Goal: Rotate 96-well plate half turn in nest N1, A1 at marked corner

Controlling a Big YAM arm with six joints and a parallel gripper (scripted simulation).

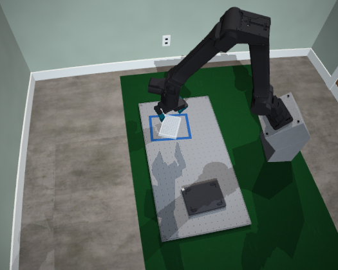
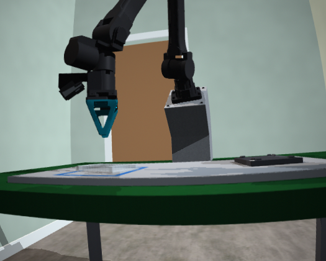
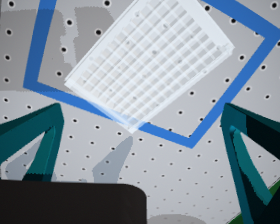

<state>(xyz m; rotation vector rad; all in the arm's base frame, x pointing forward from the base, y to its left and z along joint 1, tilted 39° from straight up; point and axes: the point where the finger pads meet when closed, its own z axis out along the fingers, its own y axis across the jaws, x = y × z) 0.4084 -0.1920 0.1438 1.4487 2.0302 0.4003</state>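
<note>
Right now my hand is 90 mm above the 96-well plate. From my hand the other things lie so: plate nest N1: 390 mm to the left, 80 mm below, 50 mm behind; then A1 label: 330 mm to the left, 80 mm below, 30 mm ahead.
</note>
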